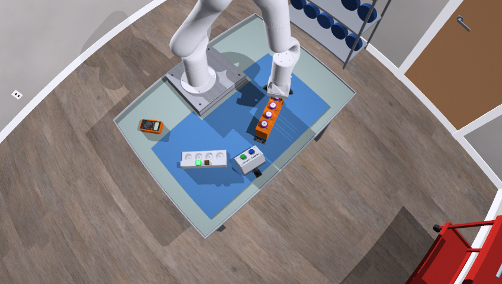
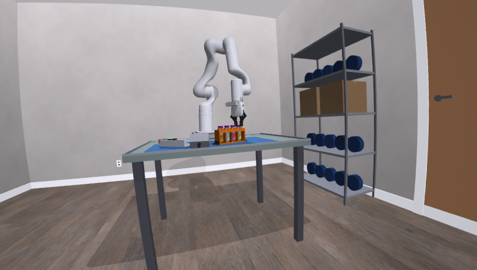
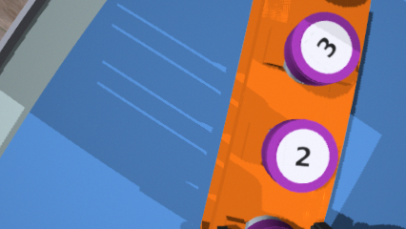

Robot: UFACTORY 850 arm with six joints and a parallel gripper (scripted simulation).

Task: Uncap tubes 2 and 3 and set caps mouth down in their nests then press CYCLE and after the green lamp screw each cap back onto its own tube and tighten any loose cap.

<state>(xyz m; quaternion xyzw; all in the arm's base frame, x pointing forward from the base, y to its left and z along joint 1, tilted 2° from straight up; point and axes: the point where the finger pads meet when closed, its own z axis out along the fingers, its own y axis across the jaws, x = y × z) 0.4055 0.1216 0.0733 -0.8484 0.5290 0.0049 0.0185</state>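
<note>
Right now my hand is 4 cm short of the green ready key, 32 cm to the left of it and 6 cm above it. From my hand the other things lie so: blue cycle key 5 cm ahead, 28 cm to the right, 6 cm below; then grey key housing 6 cm ahead, 30 cm to the right, 8 cm below.
</note>
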